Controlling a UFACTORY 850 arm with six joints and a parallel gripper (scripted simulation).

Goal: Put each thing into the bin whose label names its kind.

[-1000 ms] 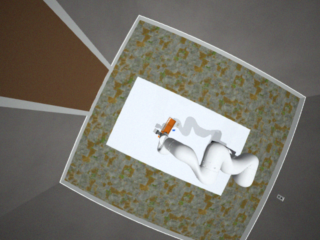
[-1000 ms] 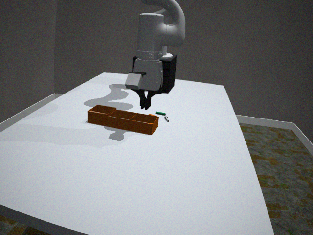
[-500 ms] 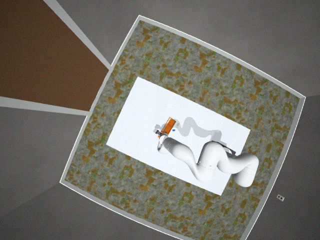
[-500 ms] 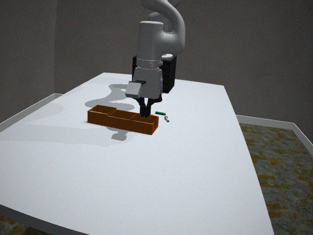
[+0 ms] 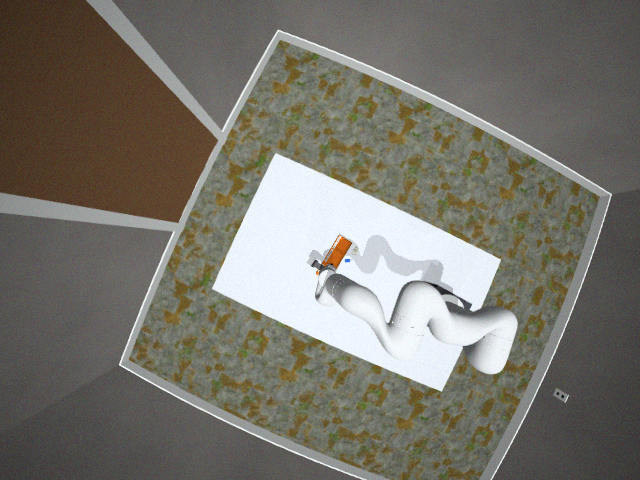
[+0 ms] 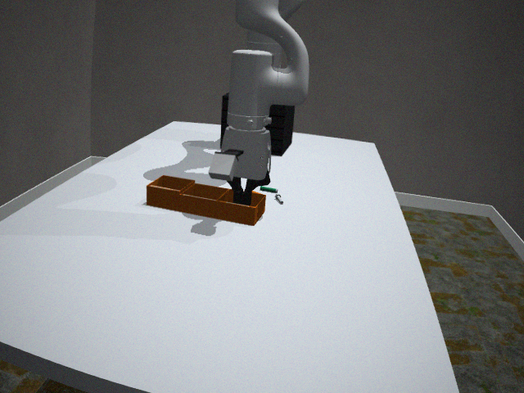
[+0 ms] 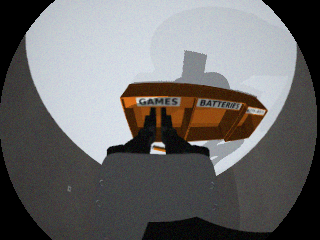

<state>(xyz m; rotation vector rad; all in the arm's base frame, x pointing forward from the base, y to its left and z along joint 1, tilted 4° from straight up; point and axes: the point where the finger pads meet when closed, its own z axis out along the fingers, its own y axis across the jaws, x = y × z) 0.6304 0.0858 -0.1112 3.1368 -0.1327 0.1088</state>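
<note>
Now: the grey bolt 12 cm behind my hand, 6 cm to the left of it and 3 cm below it. Also, from my hand: orange stick 13 cm behind, 1 cm to the left, 3 cm below; then three joined orange bins 1 cm behind, 8 cm to the right, 1 cm below; then blue USB stick 9 cm behind, 11 cm to the right, 3 cm below.
</note>
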